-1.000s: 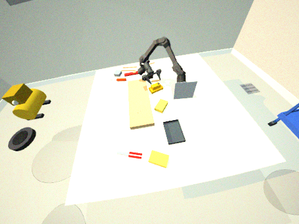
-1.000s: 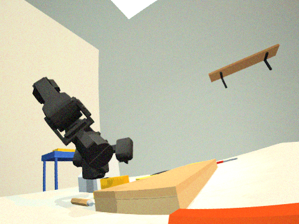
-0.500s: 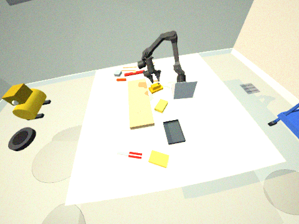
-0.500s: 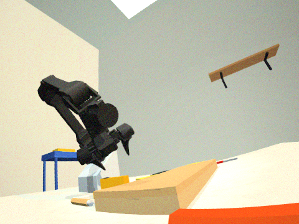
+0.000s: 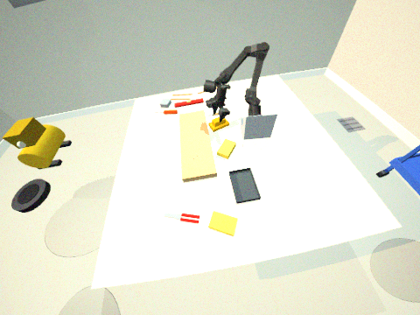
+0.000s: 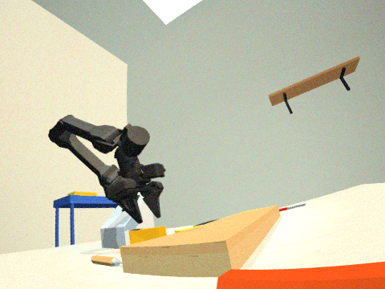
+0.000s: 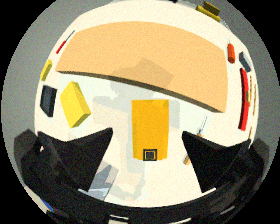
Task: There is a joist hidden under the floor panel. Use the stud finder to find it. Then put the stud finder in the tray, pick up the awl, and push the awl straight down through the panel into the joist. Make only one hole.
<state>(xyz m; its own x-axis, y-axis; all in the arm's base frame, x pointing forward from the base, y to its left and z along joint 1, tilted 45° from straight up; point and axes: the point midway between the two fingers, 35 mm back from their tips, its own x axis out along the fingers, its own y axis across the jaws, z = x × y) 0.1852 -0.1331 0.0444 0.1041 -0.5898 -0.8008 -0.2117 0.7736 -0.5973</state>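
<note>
Right now my gripper tip is 30 mm above the yellow stud finder, 20 mm past it and 10 mm to the left of it. Also, from my gripper tip: red level (310 mm to the right, 170 mm ahead, 60 mm below); then dark tray (450 mm to the left, 60 mm below, 40 mm behind); then awl (120 mm to the right, 70 mm below).
</note>
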